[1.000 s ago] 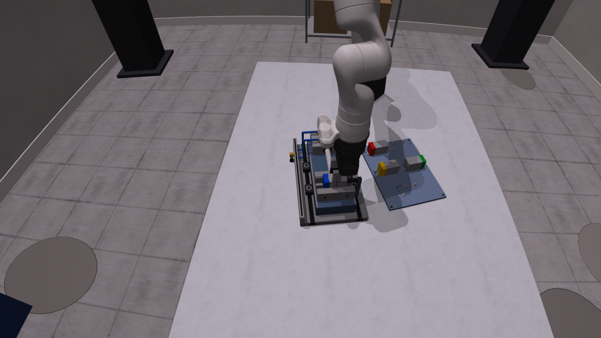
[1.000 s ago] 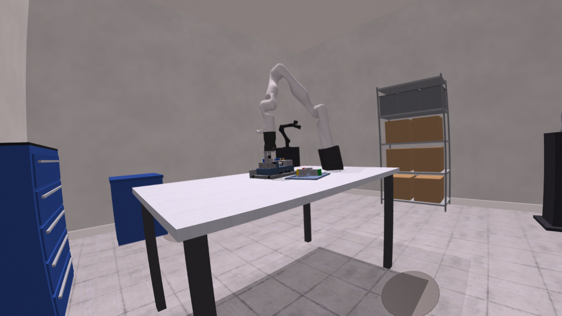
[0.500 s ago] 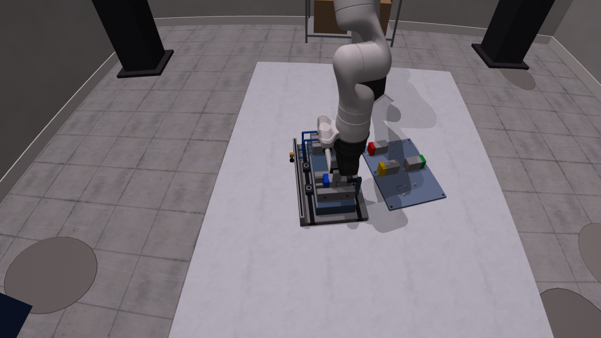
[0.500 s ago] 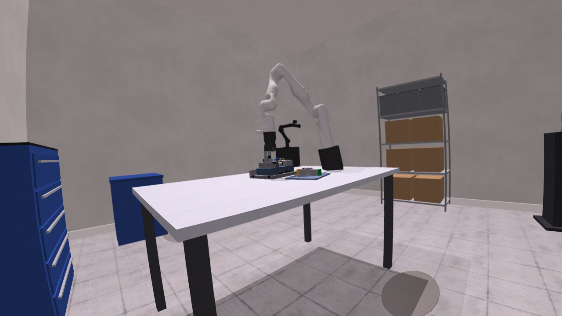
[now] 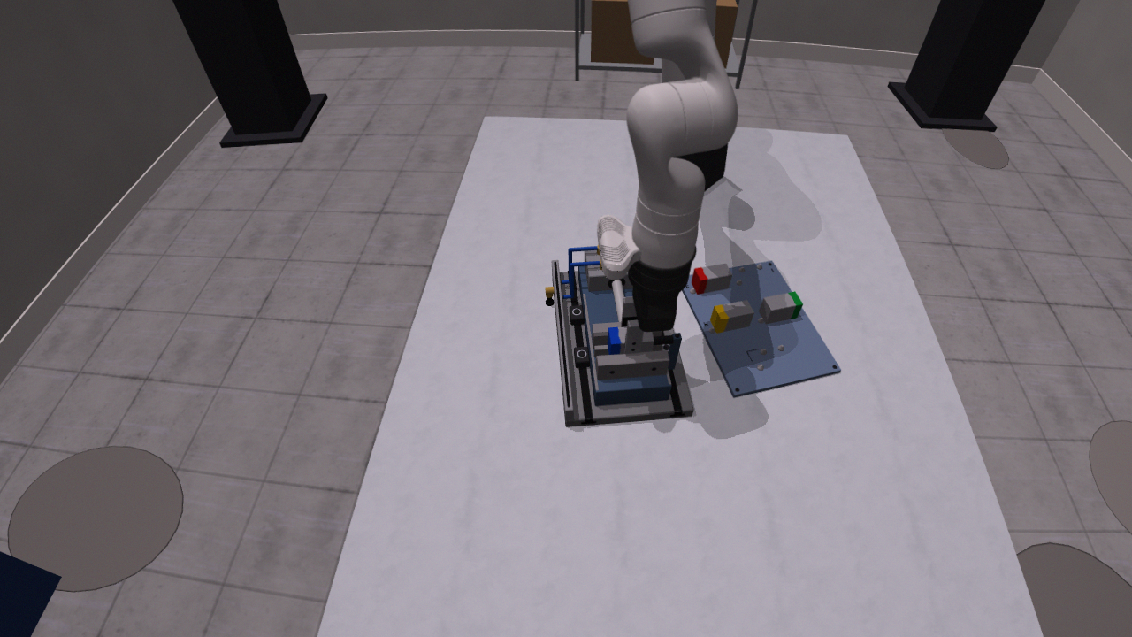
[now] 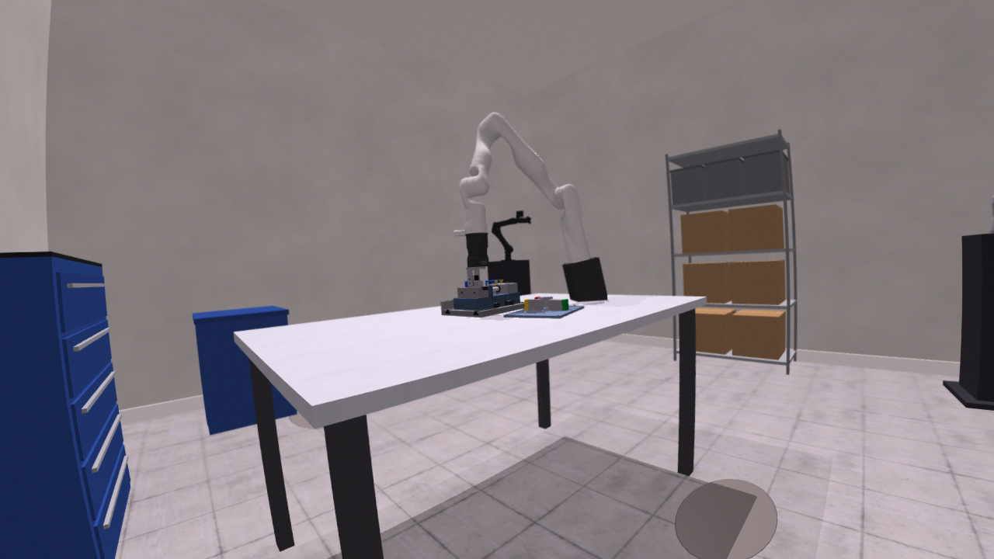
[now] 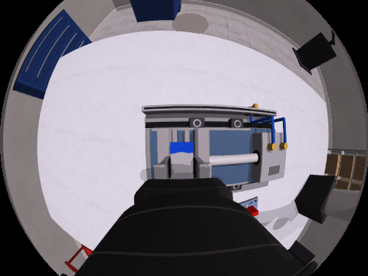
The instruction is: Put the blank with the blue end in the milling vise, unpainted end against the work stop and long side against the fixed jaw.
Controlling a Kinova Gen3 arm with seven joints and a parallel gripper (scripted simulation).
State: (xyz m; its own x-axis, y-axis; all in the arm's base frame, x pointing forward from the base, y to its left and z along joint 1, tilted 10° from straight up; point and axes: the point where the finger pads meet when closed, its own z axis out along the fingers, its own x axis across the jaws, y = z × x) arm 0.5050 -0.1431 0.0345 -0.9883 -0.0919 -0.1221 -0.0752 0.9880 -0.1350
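Right now my hand is 20 mm above the blue-ended blank. The rest, counted from my hand: vise base rail: 100 mm to the right, 80 mm below, 70 mm behind; then work stop rod: 50 mm to the left, 30 mm below, 10 mm behind; then fixed jaw: 40 mm below, 20 mm ahead.
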